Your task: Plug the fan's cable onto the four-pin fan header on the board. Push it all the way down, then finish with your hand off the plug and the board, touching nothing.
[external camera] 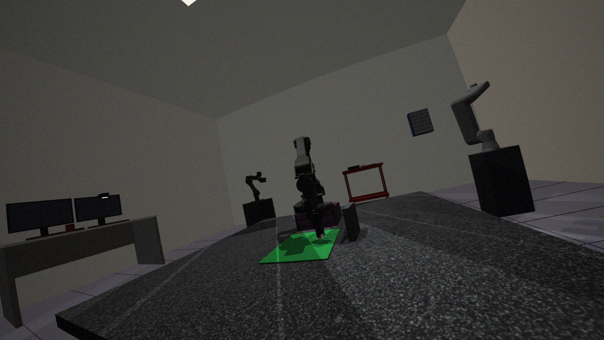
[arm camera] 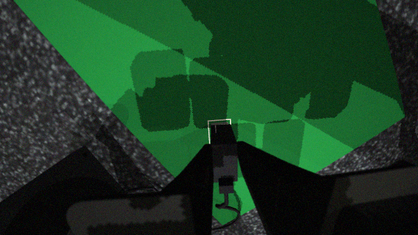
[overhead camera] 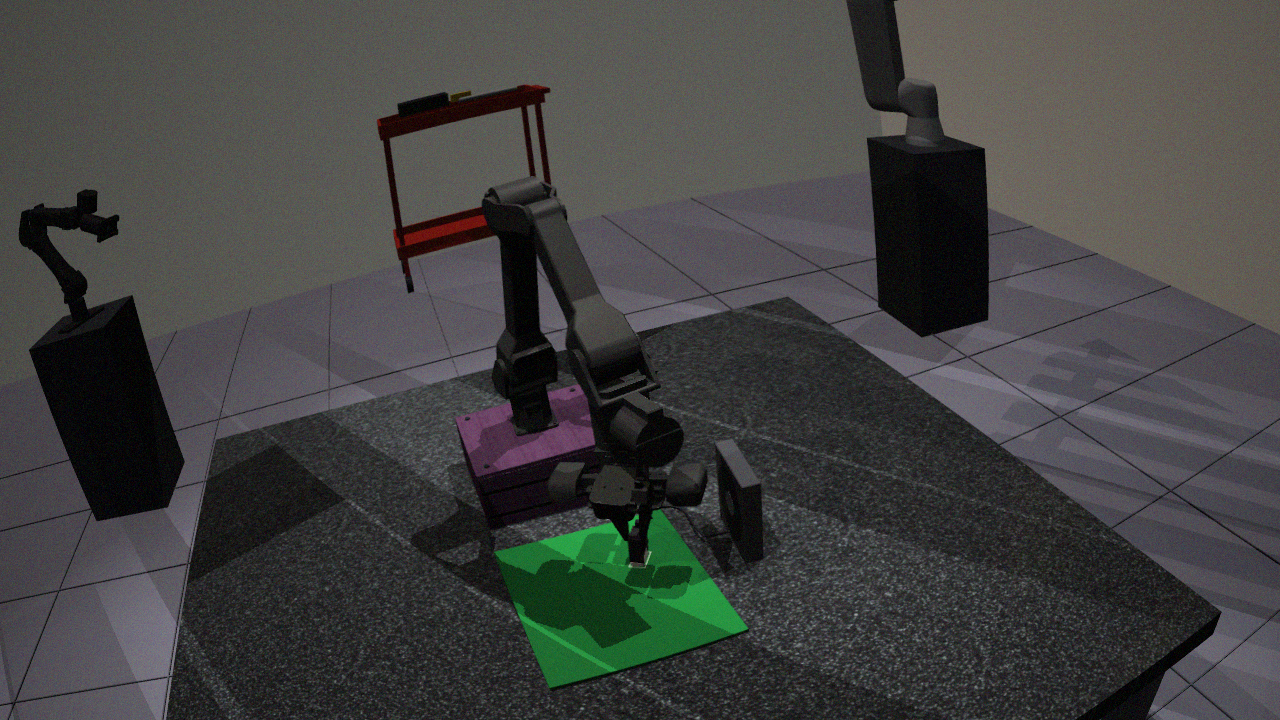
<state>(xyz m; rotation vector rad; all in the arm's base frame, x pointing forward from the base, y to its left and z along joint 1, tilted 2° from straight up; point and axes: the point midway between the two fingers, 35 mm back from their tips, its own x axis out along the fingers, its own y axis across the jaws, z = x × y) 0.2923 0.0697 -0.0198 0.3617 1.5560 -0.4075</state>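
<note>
The dark fan plug lies 1 cm behind my gripper tip and 2 cm below it. Also, from my gripper tip: white four-pin header: 1 cm behind, 5 cm below; then black fan: 1 cm behind, 13 cm to the left, 1 cm above; then green board: 4 cm ahead, 5 cm to the right, 6 cm below.
</note>
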